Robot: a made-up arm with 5 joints. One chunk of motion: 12 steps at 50 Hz.
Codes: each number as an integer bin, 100 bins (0 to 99) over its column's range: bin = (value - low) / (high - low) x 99, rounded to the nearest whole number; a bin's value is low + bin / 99 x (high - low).
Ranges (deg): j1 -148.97..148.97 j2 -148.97..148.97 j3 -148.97..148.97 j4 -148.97..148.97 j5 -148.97..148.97
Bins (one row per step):
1: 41 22 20 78 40
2: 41 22 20 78 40
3: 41 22 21 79 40
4: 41 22 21 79 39
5: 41 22 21 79 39
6: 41 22 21 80 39
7: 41 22 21 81 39
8: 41 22 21 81 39
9: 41 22 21 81 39
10: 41 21 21 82 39
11: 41 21 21 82 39
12: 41 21 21 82 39
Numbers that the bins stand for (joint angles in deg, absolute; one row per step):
1: -25.58 -82.76 -88.78 85.77 -28.59
2: -25.58 -82.76 -88.78 85.77 -28.59
3: -25.58 -82.76 -85.77 88.78 -28.59
4: -25.58 -82.76 -85.77 88.78 -31.60
5: -25.58 -82.76 -85.77 88.78 -31.60
6: -25.58 -82.76 -85.77 91.79 -31.60
7: -25.58 -82.76 -85.77 94.80 -31.60
8: -25.58 -82.76 -85.77 94.80 -31.60
9: -25.58 -82.76 -85.77 94.80 -31.60
10: -25.58 -85.77 -85.77 97.81 -31.60
11: -25.58 -85.77 -85.77 97.81 -31.60
12: -25.58 -85.77 -85.77 97.81 -31.60

